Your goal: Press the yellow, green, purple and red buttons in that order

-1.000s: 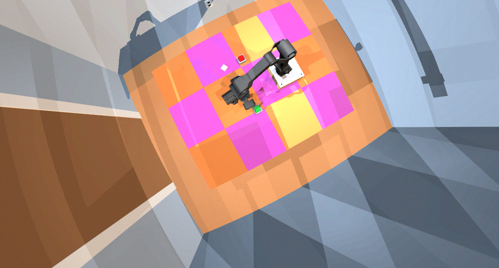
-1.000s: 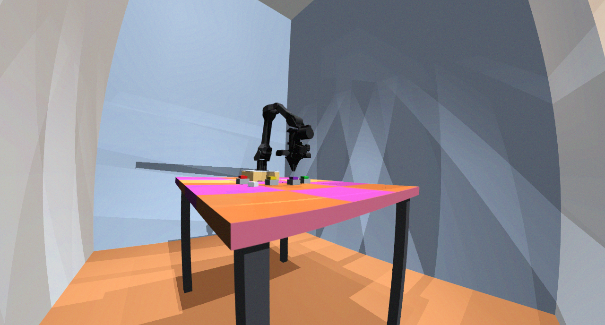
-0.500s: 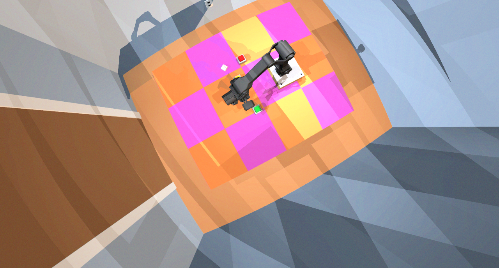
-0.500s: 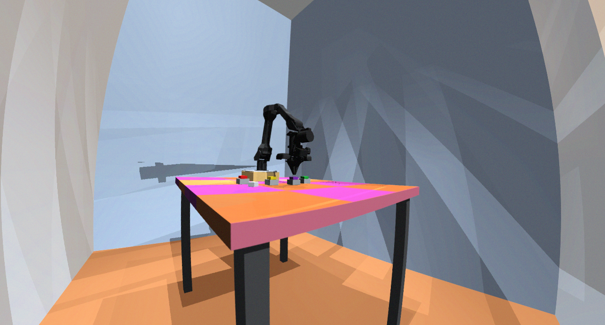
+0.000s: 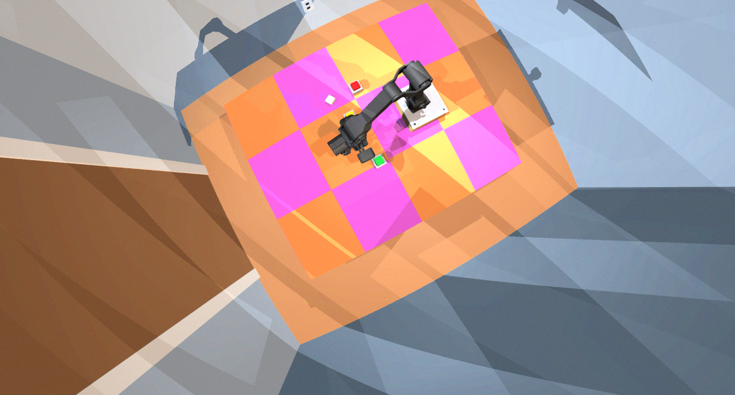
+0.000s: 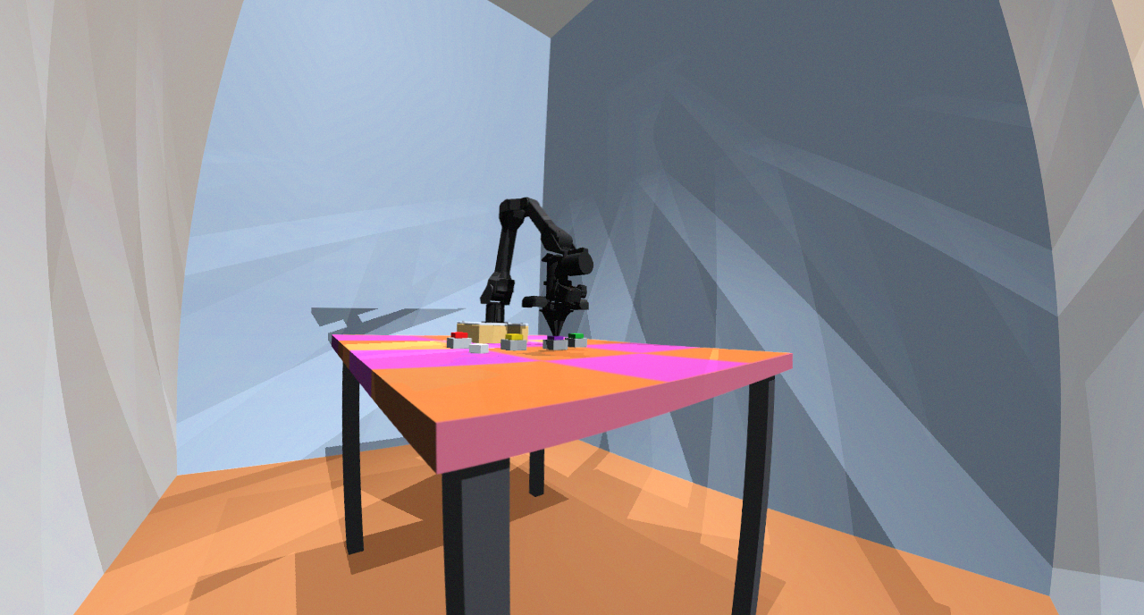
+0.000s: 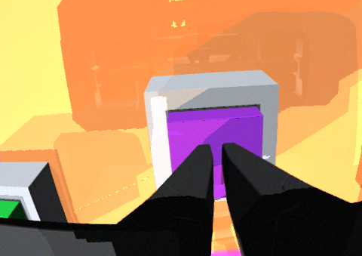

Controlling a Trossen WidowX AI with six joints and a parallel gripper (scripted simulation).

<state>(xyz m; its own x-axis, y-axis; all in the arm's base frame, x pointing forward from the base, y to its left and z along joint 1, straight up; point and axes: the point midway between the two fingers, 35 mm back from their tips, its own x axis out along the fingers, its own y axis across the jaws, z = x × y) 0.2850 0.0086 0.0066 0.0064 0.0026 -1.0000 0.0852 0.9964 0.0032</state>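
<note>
Right now the purple button is 1 cm below my gripper tip. The rest, counted from my gripper tip: yellow button 11 cm to the right, 4 cm behind; then small white block 23 cm to the right, 2 cm below; then green button 11 cm to the left, 3 cm behind.
</note>
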